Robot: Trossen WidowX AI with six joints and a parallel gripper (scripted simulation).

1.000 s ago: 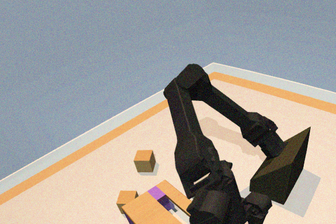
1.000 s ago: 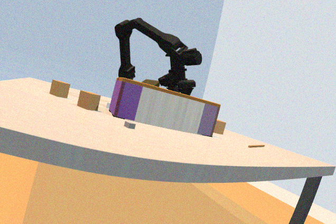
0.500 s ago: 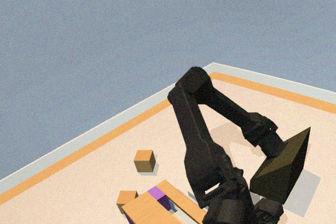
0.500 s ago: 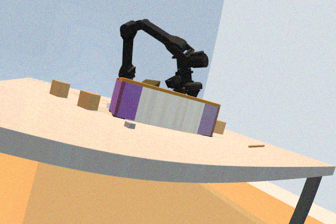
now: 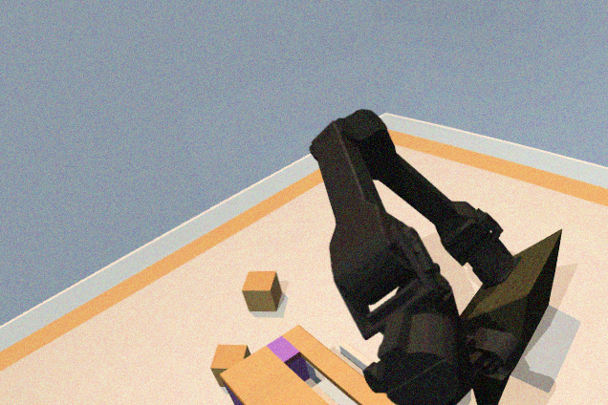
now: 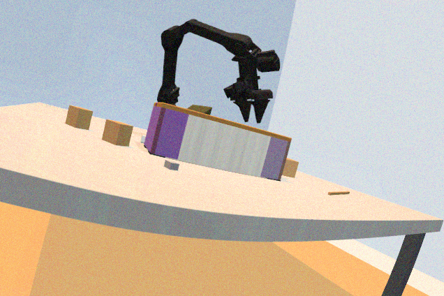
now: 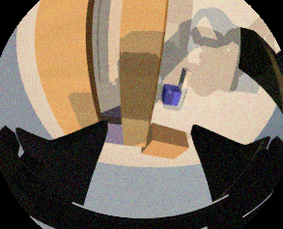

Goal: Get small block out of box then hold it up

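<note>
Right now my gripper tip is 50 mm past the blue block, 50 mm to the right of it and 130 mm above it. Round my gripper tip: grey piece: 260 mm ahead, 310 mm to the right, 140 mm below; then box: 20 mm ahead, 130 mm to the right, 90 mm below; then brown strip: 240 mm ahead, 240 mm to the left, 140 mm below.
</note>
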